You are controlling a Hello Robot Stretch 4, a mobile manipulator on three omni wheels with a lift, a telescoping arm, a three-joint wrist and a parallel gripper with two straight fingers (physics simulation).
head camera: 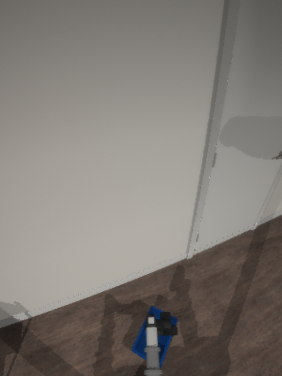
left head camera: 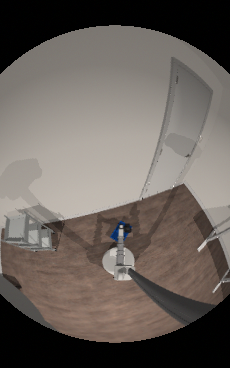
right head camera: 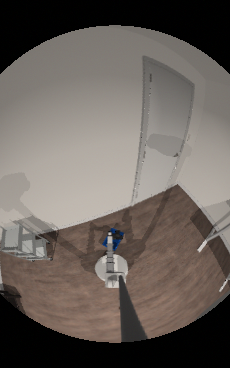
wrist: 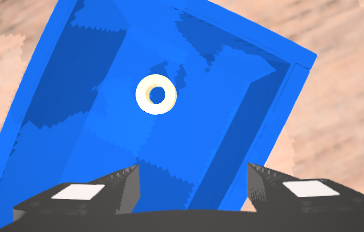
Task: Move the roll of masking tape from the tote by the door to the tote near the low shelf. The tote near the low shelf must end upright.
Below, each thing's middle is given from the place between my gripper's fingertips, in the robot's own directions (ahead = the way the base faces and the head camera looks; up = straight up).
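For the cream roll of masking tape (wrist: 148, 83), my gripper is 70 mm short of it, 40 mm to the right of it and 110 mm above it.
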